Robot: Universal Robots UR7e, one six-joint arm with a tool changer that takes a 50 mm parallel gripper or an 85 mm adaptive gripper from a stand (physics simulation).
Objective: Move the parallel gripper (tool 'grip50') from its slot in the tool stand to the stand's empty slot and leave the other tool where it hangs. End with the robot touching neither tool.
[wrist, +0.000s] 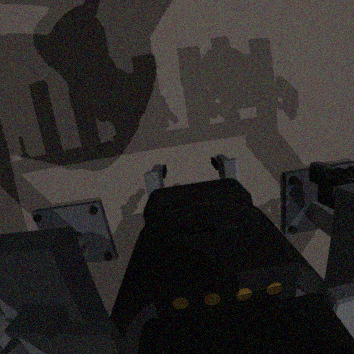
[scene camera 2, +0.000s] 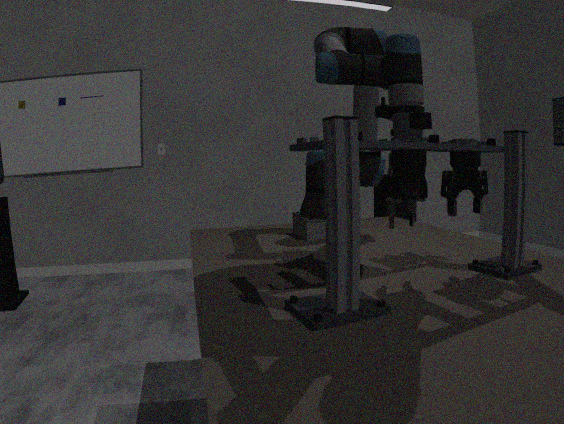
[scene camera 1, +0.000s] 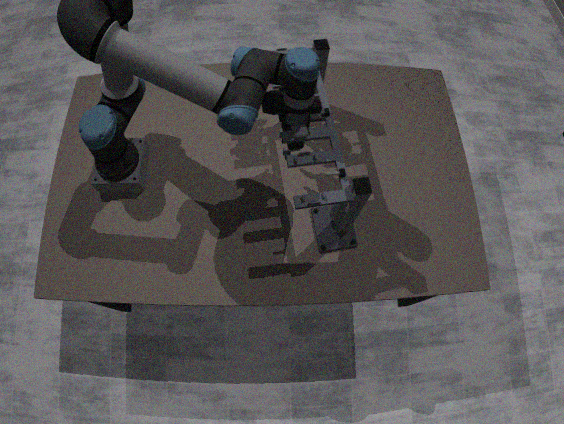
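Where they show: hand, tool point: point(scene camera 2: 408, 136); arm's base, link origin: point(scene camera 2: 321, 215) point(scene camera 1: 117, 160).
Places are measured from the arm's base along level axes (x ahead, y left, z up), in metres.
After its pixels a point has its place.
The parallel gripper point(scene camera 2: 402, 220) point(wrist: 190, 168) hangs upright in the middle slot of the tool stand point(scene camera 1: 362, 186) @[x 0.678, y -0.312, z 0.250 m] point(scene camera 2: 342, 215) @[x 0.698, y -0.321, z 0.101 m]. Its fingers are apart, with no object between them. The arm's wrist point(scene camera 1: 302, 62) @[x 0.561, y -0.095, z 0.451 m] point(scene camera 2: 405, 62) @[x 0.596, y -0.101, z 0.384 m] is directly above it, and the tool changer is down on the top of the gripper, at rail height. Whether it is locked cannot be seen. The other tool, the adaptive gripper point(scene camera 2: 465, 182), hangs at the far end of the rail, apart from the arm. The empty slot lies at the near end, between two support arms point(scene camera 1: 311, 159) @[x 0.579, y -0.209, z 0.216 m] point(scene camera 1: 322, 199) @[x 0.584, y -0.317, z 0.216 m].
The stand's two posts rise from foot plates point(scene camera 2: 337, 312) @[x 0.697, y -0.329, z -0.052 m] point(scene camera 2: 505, 267) @[x 0.681, y 0.124, z -0.054 m] bolted to the table point(scene camera 1: 425, 150) @[x 1.052, y -0.082, z -0.066 m]. A foot plate point(wrist: 102, 235) @[x 0.664, y -0.251, z -0.054 m] shows left of the gripper in the wrist view. The arm's base point(scene camera 1: 117, 185) @[x -0.005, y -0.082, z -0.015 m] stands at the table's left side. Dark shadows cross the table.
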